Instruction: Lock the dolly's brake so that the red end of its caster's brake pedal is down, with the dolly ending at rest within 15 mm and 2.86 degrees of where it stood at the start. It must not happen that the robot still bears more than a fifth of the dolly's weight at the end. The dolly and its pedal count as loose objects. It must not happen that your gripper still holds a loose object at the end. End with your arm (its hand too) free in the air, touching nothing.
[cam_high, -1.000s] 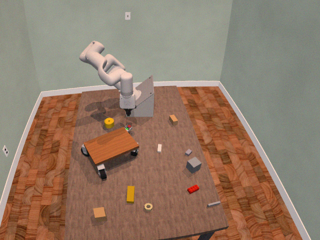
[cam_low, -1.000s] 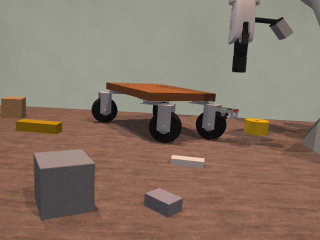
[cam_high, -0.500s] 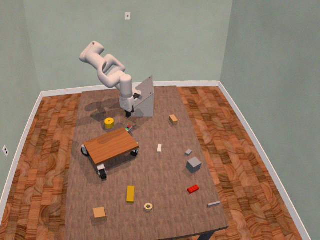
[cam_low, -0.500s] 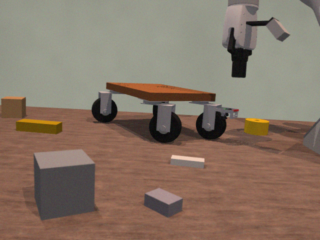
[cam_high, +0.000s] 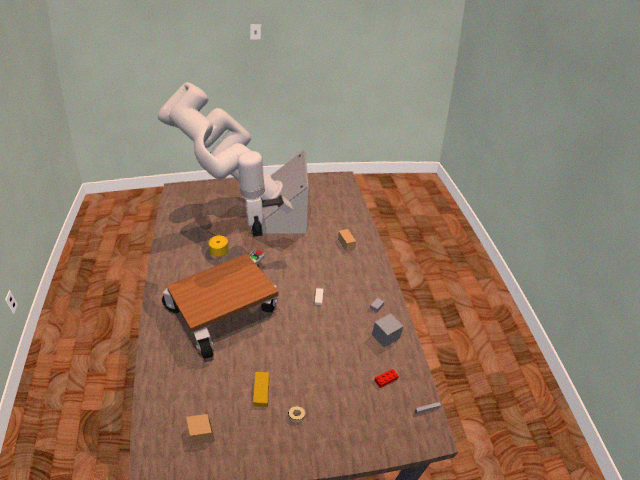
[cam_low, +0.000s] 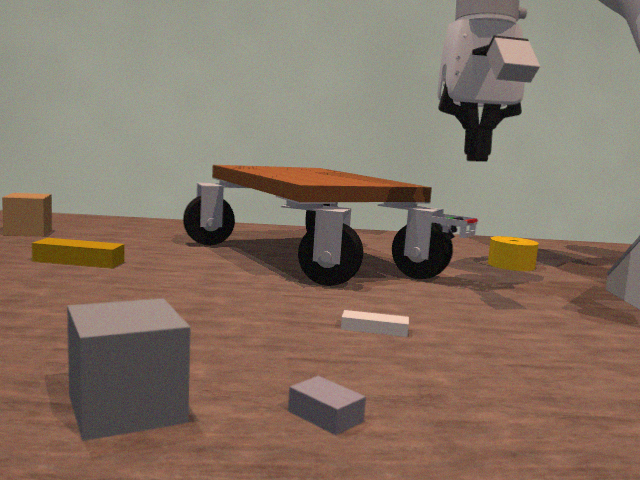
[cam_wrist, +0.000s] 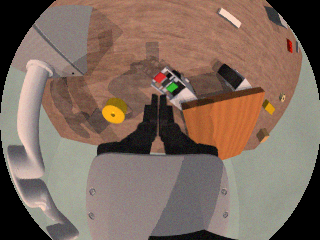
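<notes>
The brake pedal lies 100 mm below my hand, 10 mm to the right of it and 10 mm ahead of it. The rest, counted from my hand: grey cube (390 mm to the left, 320 mm ahead, 150 mm below); then yellow cylinder (160 mm below, 150 mm to the right, 120 mm behind); then white bar (200 mm to the left, 180 mm below, 140 mm ahead).
</notes>
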